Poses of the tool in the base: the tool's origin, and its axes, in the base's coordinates. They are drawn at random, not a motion.
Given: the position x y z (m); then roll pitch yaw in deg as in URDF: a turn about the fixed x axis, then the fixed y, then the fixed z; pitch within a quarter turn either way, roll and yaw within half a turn.
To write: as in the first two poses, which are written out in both.
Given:
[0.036, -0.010, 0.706, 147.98, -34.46, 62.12]
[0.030, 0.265, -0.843, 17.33, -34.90, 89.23]
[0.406, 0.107, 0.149, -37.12, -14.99, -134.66]
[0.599, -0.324, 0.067, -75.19, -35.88, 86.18]
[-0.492, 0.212, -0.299, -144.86, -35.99, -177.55]
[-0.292, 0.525, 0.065, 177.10, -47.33, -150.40]
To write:
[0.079, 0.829, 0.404, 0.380, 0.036, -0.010, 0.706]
[0.640, 0.311, -0.110, 0.695, 0.030, 0.265, -0.843]
[0.324, -0.236, 0.244, -0.883, 0.406, 0.107, 0.149]
[0.679, -0.257, -0.575, 0.378, 0.599, -0.324, 0.067]
[0.288, 0.113, -0.905, 0.293, -0.492, 0.212, -0.299]
[0.394, 0.224, -0.888, 0.080, -0.292, 0.525, 0.065]

